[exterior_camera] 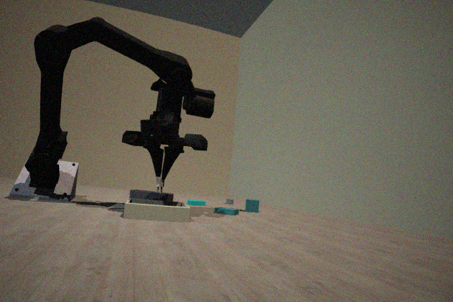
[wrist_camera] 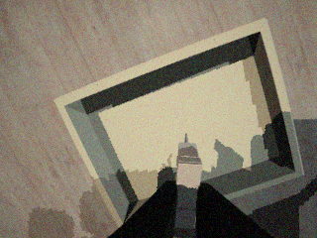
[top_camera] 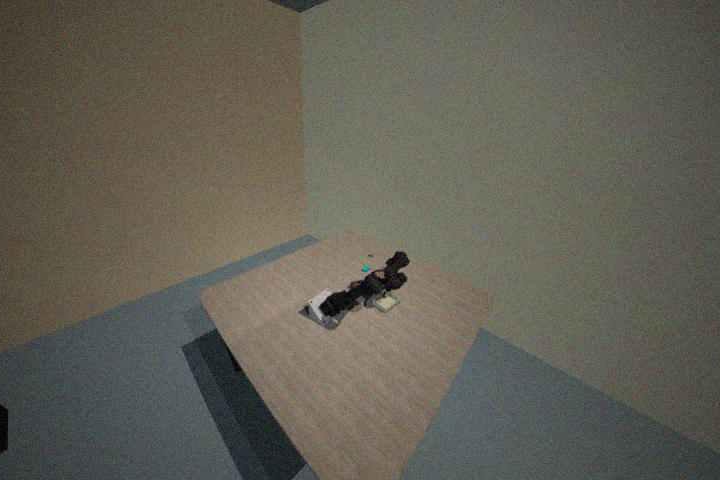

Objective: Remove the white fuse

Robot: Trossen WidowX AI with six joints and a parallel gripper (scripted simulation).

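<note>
Now: the cream tray 80 mm below my gripper tip. From my gripper tip the other things lie so: white fuse 10 mm below; then purple fuse 60 mm ahead, 170 mm to the left, 60 mm below; then yellow fuse 40 mm ahead, 180 mm to the left, 60 mm below.
</note>
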